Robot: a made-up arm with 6 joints. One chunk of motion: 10 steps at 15 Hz.
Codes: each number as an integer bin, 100 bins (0 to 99) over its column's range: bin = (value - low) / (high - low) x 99, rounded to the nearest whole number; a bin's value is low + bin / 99 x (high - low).
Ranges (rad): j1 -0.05..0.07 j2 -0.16..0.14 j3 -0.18..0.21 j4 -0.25..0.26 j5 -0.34..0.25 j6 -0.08..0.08
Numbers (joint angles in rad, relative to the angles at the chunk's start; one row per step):
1: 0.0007 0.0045 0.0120 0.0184 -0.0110 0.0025
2: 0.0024 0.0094 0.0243 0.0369 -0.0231 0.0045
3: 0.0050 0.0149 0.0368 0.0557 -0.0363 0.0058
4: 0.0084 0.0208 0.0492 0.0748 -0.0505 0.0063
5: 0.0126 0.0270 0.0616 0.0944 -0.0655 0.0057
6: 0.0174 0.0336 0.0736 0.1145 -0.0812 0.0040
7: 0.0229 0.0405 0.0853 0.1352 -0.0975 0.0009
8: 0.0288 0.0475 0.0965 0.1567 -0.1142 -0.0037
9: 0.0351 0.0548 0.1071 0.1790 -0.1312 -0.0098
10: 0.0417 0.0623 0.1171 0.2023 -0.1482 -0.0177
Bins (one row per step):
1: 42 54 49 52 55 51
2: 43 56 52 56 53 52
3: 45 58 55 59 51 53
4: 48 60 58 63 49 53
5: 52 62 61 67 46 53
6: 56 64 64 71 43 52
7: 60 66 67 75 41 50
8: 65 68 70 79 38 47
9: 70 71 73 83 35 43
10: 76 73 75 88 32 39

